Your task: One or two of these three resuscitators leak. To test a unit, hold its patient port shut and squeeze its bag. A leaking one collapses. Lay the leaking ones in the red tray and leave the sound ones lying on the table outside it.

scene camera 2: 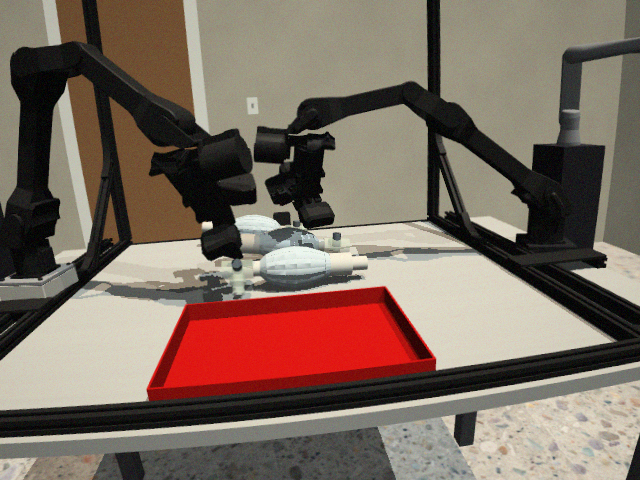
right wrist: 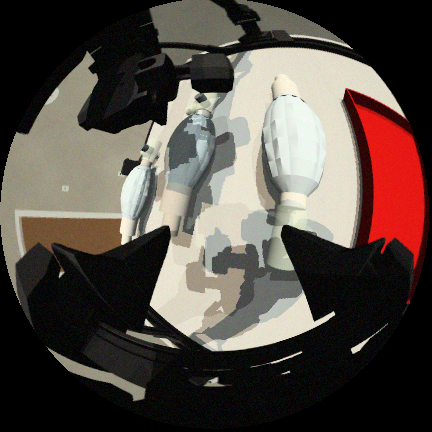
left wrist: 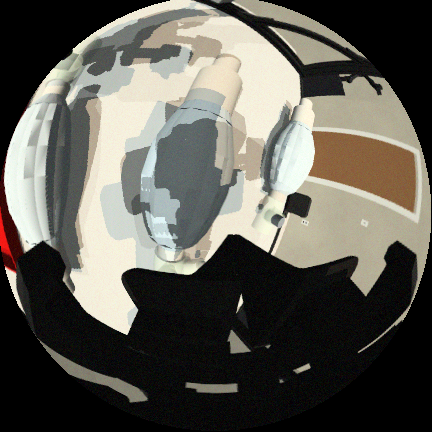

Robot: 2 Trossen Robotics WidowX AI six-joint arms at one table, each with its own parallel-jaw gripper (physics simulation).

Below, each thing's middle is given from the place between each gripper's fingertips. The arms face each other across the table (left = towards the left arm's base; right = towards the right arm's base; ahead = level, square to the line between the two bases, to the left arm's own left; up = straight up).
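The red tray (scene camera 2: 228,347) is 50 mm to the right of my left hand and 390 mm ahead of it, and 60 mm below it.
As for my right hand and the red tray, the hand is 8 cm to the right of the tray, 26 cm short of it and 7 cm above it. Going by its middle, the red tray is nearer to my right hand than to my left hand.
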